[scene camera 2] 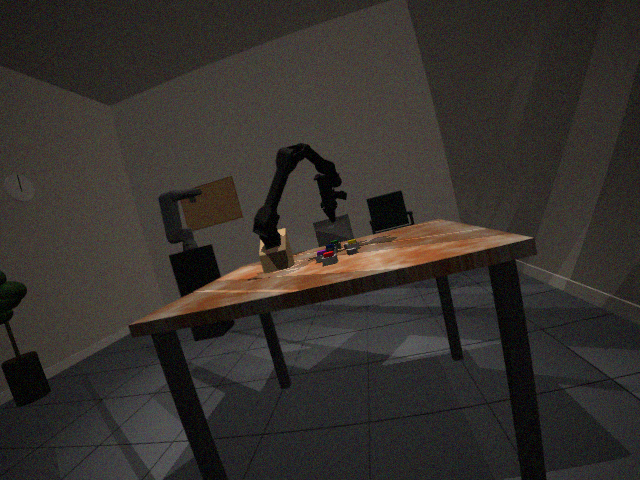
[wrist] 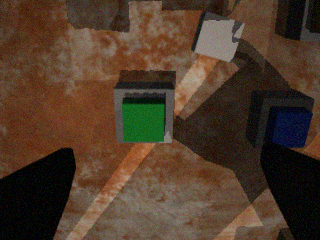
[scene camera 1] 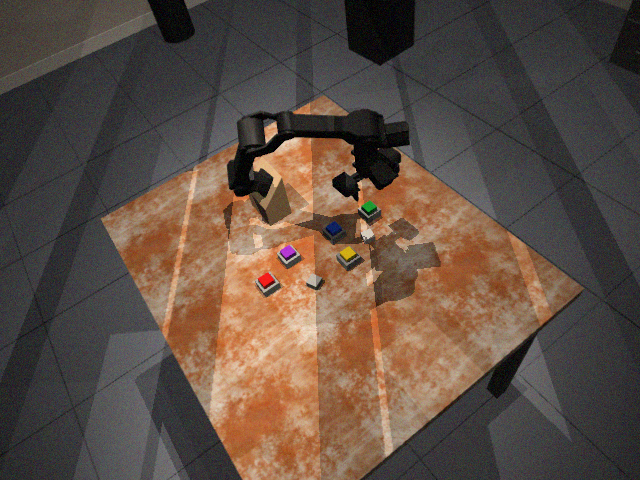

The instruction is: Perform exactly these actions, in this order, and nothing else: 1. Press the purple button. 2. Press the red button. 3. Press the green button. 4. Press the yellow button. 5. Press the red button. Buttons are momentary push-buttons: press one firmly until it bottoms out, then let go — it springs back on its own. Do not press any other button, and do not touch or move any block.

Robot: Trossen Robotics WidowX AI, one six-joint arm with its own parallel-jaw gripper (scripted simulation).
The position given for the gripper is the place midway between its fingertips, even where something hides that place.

Observation:
The gripper (scene camera 1: 368, 192) is open, with nothing in its grasp. Also in view: a white block (wrist: 217, 36), a blue button (wrist: 286, 126) and a green button (wrist: 143, 118).
The gripper also shows in the wrist view (wrist: 168, 155).

